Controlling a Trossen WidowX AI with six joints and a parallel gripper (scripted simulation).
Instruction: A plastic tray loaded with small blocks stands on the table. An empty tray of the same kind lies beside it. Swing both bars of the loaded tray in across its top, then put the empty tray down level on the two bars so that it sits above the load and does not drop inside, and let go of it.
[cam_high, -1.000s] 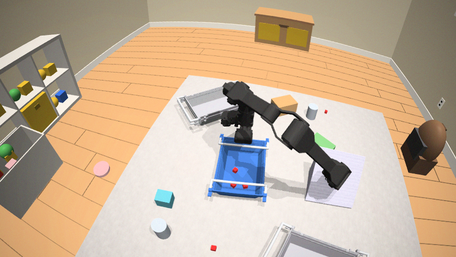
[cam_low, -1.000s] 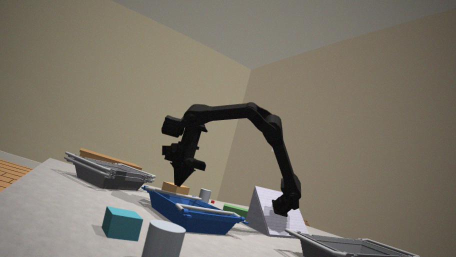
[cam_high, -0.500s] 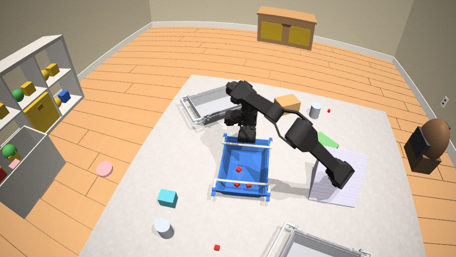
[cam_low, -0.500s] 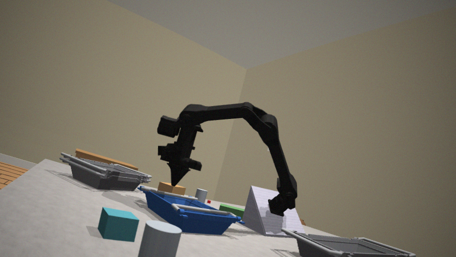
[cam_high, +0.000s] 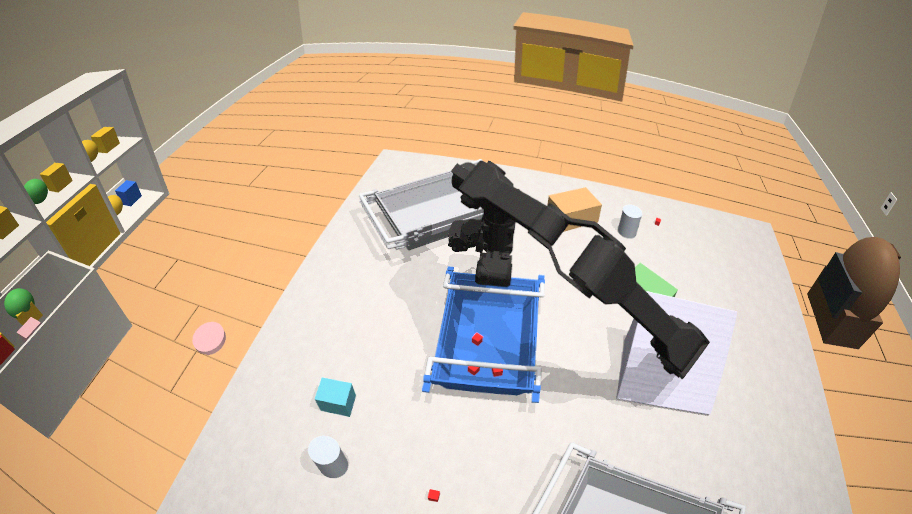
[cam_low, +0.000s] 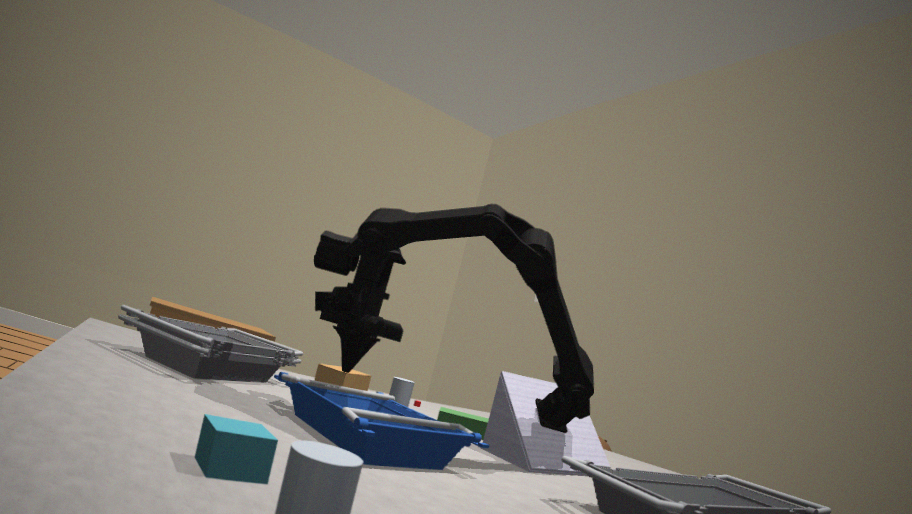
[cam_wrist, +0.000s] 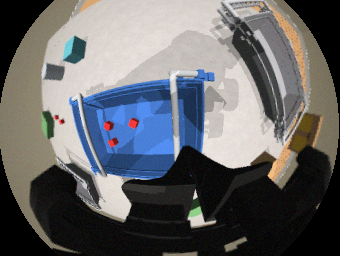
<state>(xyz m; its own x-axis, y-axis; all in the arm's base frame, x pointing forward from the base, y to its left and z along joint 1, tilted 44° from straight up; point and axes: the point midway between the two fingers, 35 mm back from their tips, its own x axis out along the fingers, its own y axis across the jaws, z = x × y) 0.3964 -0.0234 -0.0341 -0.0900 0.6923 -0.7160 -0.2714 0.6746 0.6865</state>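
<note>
Now: gripper tip 41 cm past the grey plastic tray, 40 cm to the right of it and 4 cm above it. From my gripper tip the other things lie so: orange box 37 cm to the right, 9 cm behind, 6 cm below; teal cube 34 cm to the left, 17 cm ahead, 7 cm below.
</note>
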